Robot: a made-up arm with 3 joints. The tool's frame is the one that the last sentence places.
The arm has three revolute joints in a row. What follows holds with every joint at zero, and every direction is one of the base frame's. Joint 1 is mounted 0.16 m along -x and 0.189 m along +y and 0.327 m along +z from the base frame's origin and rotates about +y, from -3.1 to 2.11 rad. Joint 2 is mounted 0.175 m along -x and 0.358 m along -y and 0.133 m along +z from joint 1 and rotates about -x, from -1.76 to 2.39 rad. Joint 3 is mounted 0.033 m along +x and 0.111 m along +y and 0.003 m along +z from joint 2 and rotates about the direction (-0.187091, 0.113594, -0.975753), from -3.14 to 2.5 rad. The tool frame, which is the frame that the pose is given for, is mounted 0.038 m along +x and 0.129 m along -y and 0.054 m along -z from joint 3; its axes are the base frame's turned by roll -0.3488, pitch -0.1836 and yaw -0.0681 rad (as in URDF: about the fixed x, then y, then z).
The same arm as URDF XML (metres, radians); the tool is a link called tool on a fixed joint. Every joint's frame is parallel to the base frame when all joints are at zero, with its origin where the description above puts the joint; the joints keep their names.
<robot name="arm">
  <joint name="joint 1" type="revolute">
    <parent link="base"/>
    <child link="link1"/>
    <origin xyz="-0.16 0.189 0.327" rpy="0 0 0"/>
    <axis xyz="0 1 0"/>
    <limit lower="-3.1" upper="2.11"/>
  </joint>
  <joint name="joint 2" type="revolute">
    <parent link="link1"/>
    <child link="link2"/>
    <origin xyz="-0.175 -0.358 0.133" rpy="0 0 0"/>
    <axis xyz="-1 0 0"/>
    <limit lower="-1.76" upper="2.39"/>
  </joint>
  <joint name="joint 3" type="revolute">
    <parent link="link2"/>
    <child link="link3"/>
    <origin xyz="0.033 0.111 0.003" rpy="0 0 0"/>
    <axis xyz="-0.187091 0.113594 -0.975753"/>
    <limit lower="-3.14" upper="2.5"/>
  </joint>
  <joint name="tool_fixed" type="fixed">
    <parent link="link3"/>
    <child link="tool"/>
    <origin xyz="0.038 -0.129 -0.054" rpy="-0.3488 -0.1836 -0.0681"/>
  </joint>
  <link name="base"/>
  <link name="link1"/>
  <link name="link2"/>
  <link name="link3"/>
  <link name="tool"/>
</robot>

